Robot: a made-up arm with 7 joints.
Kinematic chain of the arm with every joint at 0, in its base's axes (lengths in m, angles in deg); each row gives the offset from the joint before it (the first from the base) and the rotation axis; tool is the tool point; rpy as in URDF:
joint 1: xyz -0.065 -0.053 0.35 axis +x
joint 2: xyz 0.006 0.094 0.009 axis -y
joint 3: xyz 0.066 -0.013 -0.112 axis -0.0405 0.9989 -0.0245
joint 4: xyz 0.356 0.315 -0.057 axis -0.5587 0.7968 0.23
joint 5: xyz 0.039 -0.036 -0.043 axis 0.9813 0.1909 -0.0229
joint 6: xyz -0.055 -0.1 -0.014 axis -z
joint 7: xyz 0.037 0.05 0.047 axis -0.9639 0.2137 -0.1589
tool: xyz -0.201 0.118 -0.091 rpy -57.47 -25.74 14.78
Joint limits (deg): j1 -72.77..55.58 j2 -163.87..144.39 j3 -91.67..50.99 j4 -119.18..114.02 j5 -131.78..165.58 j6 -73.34..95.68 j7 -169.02..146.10
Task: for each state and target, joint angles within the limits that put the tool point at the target. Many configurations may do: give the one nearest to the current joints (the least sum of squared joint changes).
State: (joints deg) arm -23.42 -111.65 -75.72 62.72 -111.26 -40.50 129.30
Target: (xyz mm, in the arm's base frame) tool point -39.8 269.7 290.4
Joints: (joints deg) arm -0.99 -122.88 -71.23 19.32 -116.76 -13.03 139.54
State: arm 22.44 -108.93 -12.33 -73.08 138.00 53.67 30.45
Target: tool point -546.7 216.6 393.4
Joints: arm 21.79 -128.13 12.05 -91.69 165.58 42.36 19.92
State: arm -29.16 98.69 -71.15 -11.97 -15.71 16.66 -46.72
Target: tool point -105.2 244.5 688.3
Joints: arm 19.41 106.71 -74.00 2.53 -25.97 -13.31 -38.08
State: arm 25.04 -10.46 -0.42 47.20 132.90 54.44 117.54
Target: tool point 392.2 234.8 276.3
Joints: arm 4.44 -0.87 4.12 45.90 152.71 67.14 131.04
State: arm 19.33 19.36 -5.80 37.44 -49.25 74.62 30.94
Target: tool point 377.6 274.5 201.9
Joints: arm 13.17 11.50 -1.17 44.36 -50.87 66.28 34.84
